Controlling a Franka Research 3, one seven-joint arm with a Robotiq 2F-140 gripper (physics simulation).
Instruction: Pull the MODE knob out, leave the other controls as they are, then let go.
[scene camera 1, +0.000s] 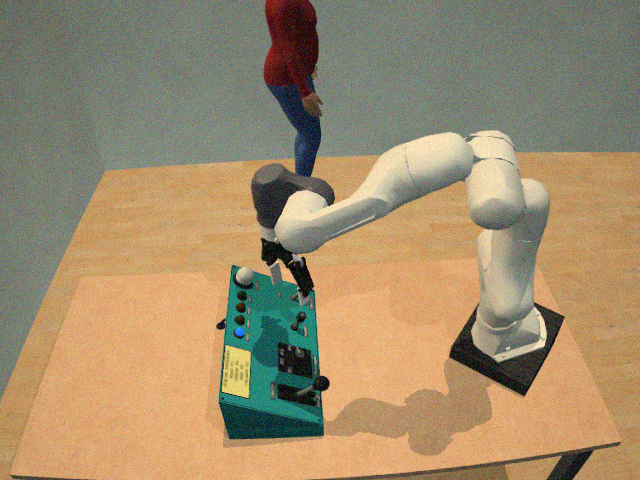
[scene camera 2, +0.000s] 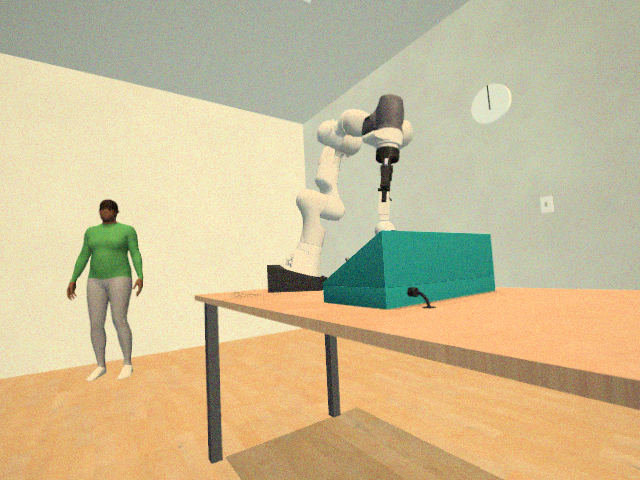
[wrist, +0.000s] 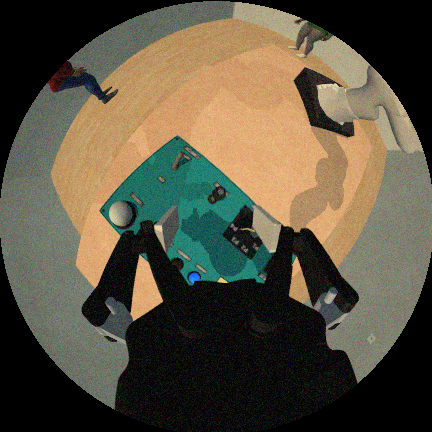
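Note:
The teal control panel (scene camera 1: 268, 413) (scene camera 2: 439, 258) (wrist: 150, 175) has a sloped face. The dark MODE knob (scene camera 1: 301, 316) (wrist: 220, 192) stands out from the face on a short stem. My gripper (scene camera 1: 290, 285) (scene camera 2: 383, 209) (wrist: 215, 215) is open and empty above the panel, its pads wide apart and clear of the knob. A grey toggle (scene camera 1: 294, 297) (wrist: 178, 161) is beside the knob. On its other side is a black plate with a rotary selector (scene camera 1: 299, 352) (wrist: 247, 230). A ball-topped lever (scene camera 1: 321, 382) stands beyond. The MODE label is unreadable.
A white dome (scene camera 1: 244, 276) (scene camera 2: 383, 226) (wrist: 121, 214), dark lamps and a lit blue lamp (scene camera 1: 239, 332) (wrist: 194, 277) line the panel's upper edge. A yellow note (scene camera 1: 236, 372) is near them. A black bent part (scene camera 1: 221, 323) (scene camera 2: 413, 291) is behind the panel. Two people stand beyond the table.

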